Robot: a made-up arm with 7 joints. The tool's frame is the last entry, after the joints. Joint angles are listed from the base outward.
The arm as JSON. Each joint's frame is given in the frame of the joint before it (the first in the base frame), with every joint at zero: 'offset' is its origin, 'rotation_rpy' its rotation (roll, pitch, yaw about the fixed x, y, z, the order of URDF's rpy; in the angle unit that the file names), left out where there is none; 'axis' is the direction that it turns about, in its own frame. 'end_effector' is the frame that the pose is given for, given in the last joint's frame.
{
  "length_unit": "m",
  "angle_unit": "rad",
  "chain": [
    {
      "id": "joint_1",
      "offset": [
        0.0,
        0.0,
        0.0
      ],
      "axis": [
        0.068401,
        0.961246,
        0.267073
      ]
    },
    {
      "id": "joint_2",
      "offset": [
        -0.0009,
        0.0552,
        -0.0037
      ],
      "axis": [
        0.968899,
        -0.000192,
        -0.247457
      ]
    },
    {
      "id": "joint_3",
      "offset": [
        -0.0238,
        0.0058,
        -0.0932
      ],
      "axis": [
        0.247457,
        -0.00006,
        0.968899
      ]
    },
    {
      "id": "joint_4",
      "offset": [
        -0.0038,
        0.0,
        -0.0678
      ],
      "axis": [
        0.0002,
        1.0,
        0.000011
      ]
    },
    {
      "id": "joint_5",
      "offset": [
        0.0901,
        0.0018,
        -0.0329
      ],
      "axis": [
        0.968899,
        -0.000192,
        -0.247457
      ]
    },
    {
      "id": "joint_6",
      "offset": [
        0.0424,
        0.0,
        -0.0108
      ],
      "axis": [
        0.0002,
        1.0,
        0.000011
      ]
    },
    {
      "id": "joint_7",
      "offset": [
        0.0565,
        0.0,
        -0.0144
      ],
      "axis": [
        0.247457,
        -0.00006,
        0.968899
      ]
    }
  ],
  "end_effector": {
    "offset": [
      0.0,
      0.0,
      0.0
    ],
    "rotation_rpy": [
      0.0,
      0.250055,
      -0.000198
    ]
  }
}
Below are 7 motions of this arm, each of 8 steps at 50 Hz.
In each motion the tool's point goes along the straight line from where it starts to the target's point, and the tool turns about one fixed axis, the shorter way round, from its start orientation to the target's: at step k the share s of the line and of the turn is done. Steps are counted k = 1, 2, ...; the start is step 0. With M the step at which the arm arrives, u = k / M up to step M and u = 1 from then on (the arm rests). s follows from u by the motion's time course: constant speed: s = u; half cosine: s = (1 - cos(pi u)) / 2; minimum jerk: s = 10 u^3 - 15 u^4 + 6 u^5.
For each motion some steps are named. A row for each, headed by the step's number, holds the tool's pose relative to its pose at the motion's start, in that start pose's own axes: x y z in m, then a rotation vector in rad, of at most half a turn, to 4 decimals.
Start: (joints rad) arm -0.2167 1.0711 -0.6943 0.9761 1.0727 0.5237 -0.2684
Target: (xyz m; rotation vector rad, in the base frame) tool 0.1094 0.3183 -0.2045 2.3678 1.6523 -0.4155
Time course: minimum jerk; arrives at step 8
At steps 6, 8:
6: -0.0017 0.0044 0.0026 0.0233 -0.0329 0.0321
8: -0.0019 0.0050 0.0029 0.0260 -0.0367 0.0358

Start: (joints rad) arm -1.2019 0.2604 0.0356 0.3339 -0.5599 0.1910 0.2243
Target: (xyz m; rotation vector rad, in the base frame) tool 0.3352 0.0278 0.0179 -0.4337 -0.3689 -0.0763
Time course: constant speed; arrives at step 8
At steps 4, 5, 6, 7, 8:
4: 0.0030 -0.0012 -0.0002 -0.0410 -0.0251 0.0182
5: 0.0038 -0.0016 -0.0002 -0.0513 -0.0313 0.0228
6: 0.0045 -0.0019 -0.0003 -0.0616 -0.0376 0.0273
7: 0.0053 -0.0022 -0.0003 -0.0718 -0.0439 0.0319
8: 0.0060 -0.0025 -0.0003 -0.0821 -0.0501 0.0364

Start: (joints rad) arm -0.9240 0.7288 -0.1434 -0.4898 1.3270 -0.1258 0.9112
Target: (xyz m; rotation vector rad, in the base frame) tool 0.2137 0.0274 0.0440 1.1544 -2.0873 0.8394
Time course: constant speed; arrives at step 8
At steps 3, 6, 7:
3: -0.0011 -0.0007 0.0038 -0.0019 0.0182 -0.0065
6: -0.0022 -0.0014 0.0077 -0.0038 0.0363 -0.0130
7: -0.0026 -0.0016 0.0090 -0.0044 0.0424 -0.0151

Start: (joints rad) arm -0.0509 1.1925 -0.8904 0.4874 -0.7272 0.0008 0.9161
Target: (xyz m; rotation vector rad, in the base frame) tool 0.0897 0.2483 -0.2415 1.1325 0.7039 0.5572
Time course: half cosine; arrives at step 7
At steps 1, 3, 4, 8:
1: 0.0004 0.0002 0.0007 -0.0007 -0.0033 0.0018
3: 0.0035 0.0017 0.0058 -0.0055 -0.0258 0.0143
4: 0.0055 0.0027 0.0092 -0.0086 -0.0406 0.0224
8: 0.0090 0.0044 0.0150 -0.0141 -0.0664 0.0367

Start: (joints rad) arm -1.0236 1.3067 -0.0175 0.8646 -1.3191 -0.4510 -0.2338
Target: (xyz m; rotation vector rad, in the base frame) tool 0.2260 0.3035 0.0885 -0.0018 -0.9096 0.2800
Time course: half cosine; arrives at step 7
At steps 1, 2, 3, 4, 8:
1: 0.0004 -0.0005 0.0006 0.0015 -0.0018 -0.0049
2: 0.0017 -0.0019 0.0022 0.0056 -0.0067 -0.0186
3: 0.0035 -0.0039 0.0045 0.0115 -0.0139 -0.0384
4: 0.0055 -0.0061 0.0071 0.0180 -0.0218 -0.0603
8: 0.0090 -0.0100 0.0117 0.0295 -0.0357 -0.0987

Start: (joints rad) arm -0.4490 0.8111 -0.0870 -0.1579 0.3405 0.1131 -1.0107
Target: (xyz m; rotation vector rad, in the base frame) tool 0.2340 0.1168 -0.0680 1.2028 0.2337 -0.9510
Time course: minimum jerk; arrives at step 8
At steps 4, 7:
4: -0.0020 -0.0029 0.0066 0.0276 -0.0215 0.0248
7: -0.0038 -0.0056 0.0129 0.0543 -0.0423 0.0488

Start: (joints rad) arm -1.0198 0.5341 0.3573 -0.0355 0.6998 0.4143 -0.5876
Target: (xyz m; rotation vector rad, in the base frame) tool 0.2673 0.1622 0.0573 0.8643 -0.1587 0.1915
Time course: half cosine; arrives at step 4
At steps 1, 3, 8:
1: 0.0001 0.0003 0.0003 -0.0032 -0.0004 0.0001
3: 0.0006 0.0016 0.0018 -0.0186 -0.0026 0.0005
8: 0.0007 0.0019 0.0021 -0.0218 -0.0030 0.0005

